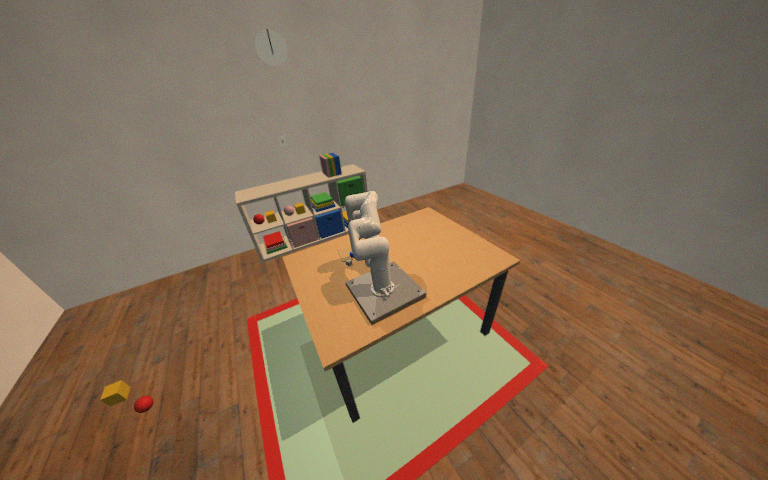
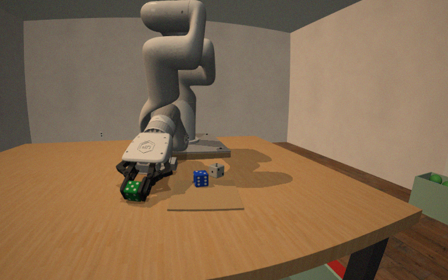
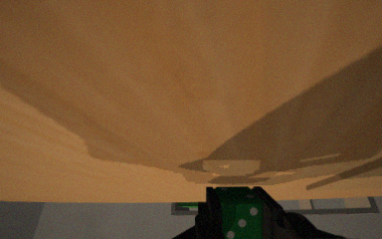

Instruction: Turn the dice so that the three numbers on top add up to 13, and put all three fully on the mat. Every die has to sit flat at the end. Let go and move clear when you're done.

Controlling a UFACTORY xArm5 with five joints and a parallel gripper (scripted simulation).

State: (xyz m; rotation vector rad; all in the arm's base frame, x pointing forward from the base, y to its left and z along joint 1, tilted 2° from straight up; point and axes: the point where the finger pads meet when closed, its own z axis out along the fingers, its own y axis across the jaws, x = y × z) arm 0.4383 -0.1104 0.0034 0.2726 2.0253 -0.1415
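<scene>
Now: hand 1 cm short of the green die. Round my hand: blue die 6 cm behind, 14 cm to the left, 1 cm below; then white die 12 cm behind, 19 cm to the left, 1 cm below; then tan mat 1 cm behind, 14 cm to the left, 2 cm below.
</scene>
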